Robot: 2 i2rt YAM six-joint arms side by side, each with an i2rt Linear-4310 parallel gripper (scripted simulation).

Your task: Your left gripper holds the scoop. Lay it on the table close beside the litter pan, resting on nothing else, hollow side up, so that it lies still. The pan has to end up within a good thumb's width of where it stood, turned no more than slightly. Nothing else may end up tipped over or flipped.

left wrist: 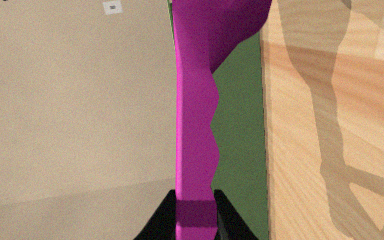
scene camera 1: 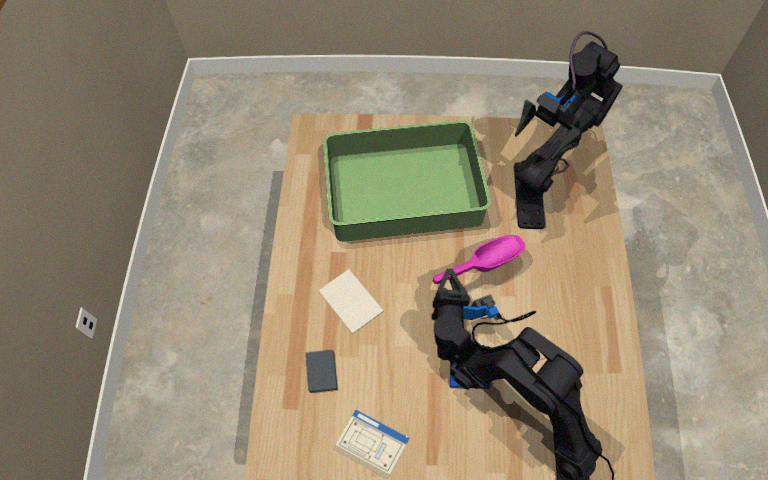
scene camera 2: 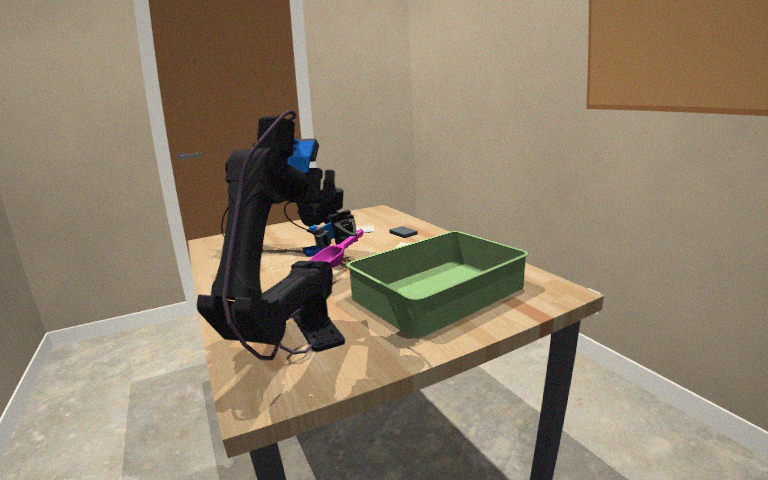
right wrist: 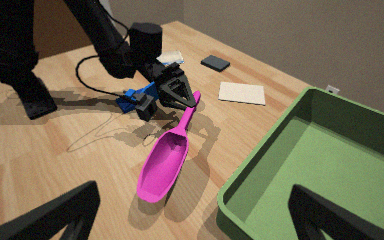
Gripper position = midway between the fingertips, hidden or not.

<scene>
I see my left gripper (scene camera 1: 449,271), my right gripper (scene camera 2: 314,192) and a magenta scoop (scene camera 1: 490,255).
The magenta scoop is seen too in the left wrist view (left wrist: 202,42) and in the right wrist view (right wrist: 163,164). My left gripper is seen too in the left wrist view (left wrist: 195,199), in scene camera 2 (scene camera 2: 355,238) and in the right wrist view (right wrist: 194,108). My right gripper is seen too in scene camera 1 (scene camera 1: 533,147) and in the right wrist view (right wrist: 193,192).
</scene>
